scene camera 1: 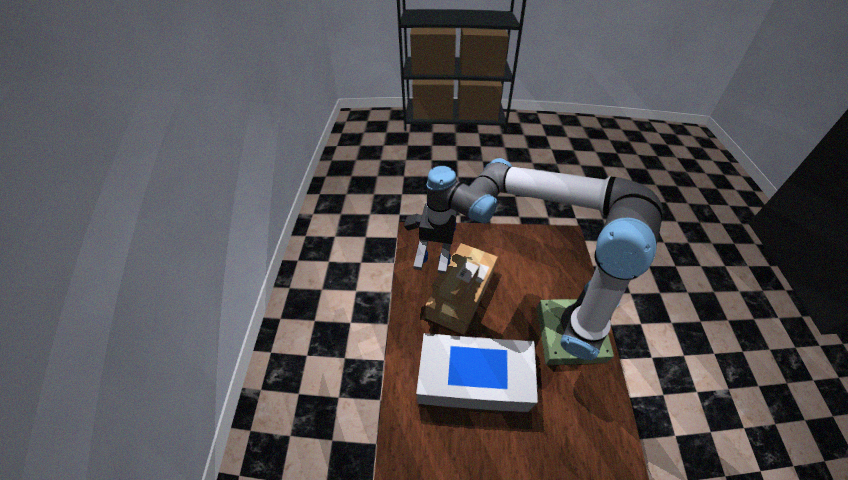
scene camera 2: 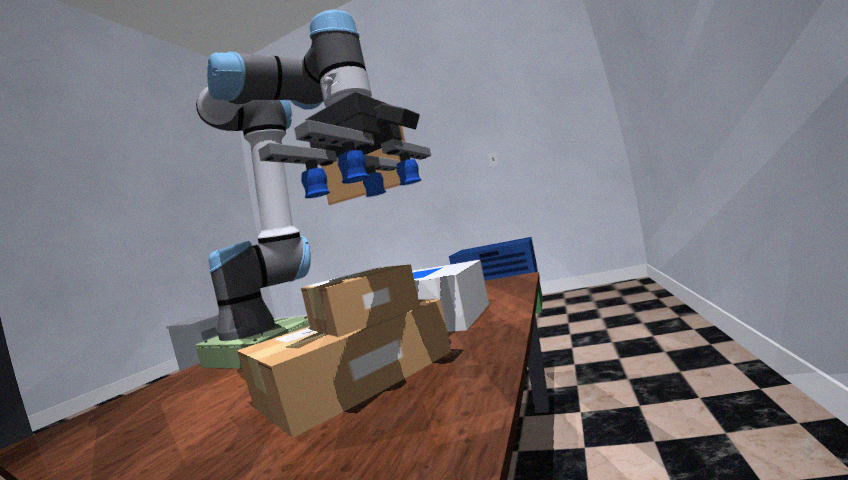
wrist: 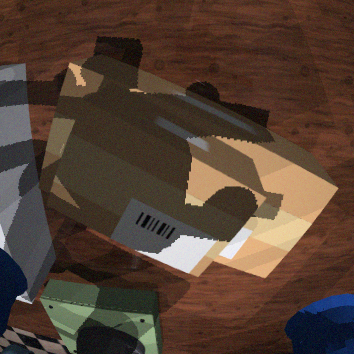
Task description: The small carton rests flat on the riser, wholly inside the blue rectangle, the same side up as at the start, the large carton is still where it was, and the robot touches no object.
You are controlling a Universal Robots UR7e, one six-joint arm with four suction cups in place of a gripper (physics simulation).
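Places are measured from the arm's base along level axes (x ahead, y left, z up), in centimetres.
Where they show: hand at its tool point: [scene camera 1: 436, 242] [scene camera 2: 367, 187] [wrist: 163, 242]; arm's base at its link origin: [scene camera 2: 247, 331] [wrist: 110, 344].
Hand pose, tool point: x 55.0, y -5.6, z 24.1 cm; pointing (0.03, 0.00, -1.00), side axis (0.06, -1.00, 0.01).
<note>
Each offset is from my tool point to the top centre of the thing. Level surfaces: height alone.
The small brown carton @(dx -7.6, dy +1.5, dz -12.9 cm) [scene camera 1: 457, 286] [scene camera 2: 351, 309] [wrist: 125, 175] lies flat on top of the large brown carton @(dx -10.0, dy -1.5, dz -20.2 cm) [scene camera 1: 449, 319] [scene camera 2: 309, 392] [wrist: 295, 200], its barcode label facing up in the wrist view. The large carton lies flat on the table. The white riser @(dx -20.3, dy +31.0, dz -18.1 cm) [scene camera 1: 431, 368] [scene camera 2: 470, 291] [wrist: 15, 125] stands beside the large carton; its blue rectangle @(dx -20.3, dy +31.0, dz -18.1 cm) [scene camera 1: 477, 367] [scene camera 2: 427, 273] is bare. My gripper [scene camera 1: 432, 256] [scene camera 2: 361, 175] is open and its four blue cups hold nothing. It hangs well above the cartons, apart from both, and casts shadows on them. Parts of two cups show in the wrist view.
The arm stands on a green base block [scene camera 1: 550, 350] [scene camera 2: 217, 355] [wrist: 105, 310] at the edge of the wooden table @(dz -30.1 cm) [scene camera 1: 505, 452] [scene camera 2: 178, 428]. A blue crate [scene camera 2: 508, 259] is behind the riser. A shelf rack [scene camera 1: 459, 19] with boxes stands by the far wall.
</note>
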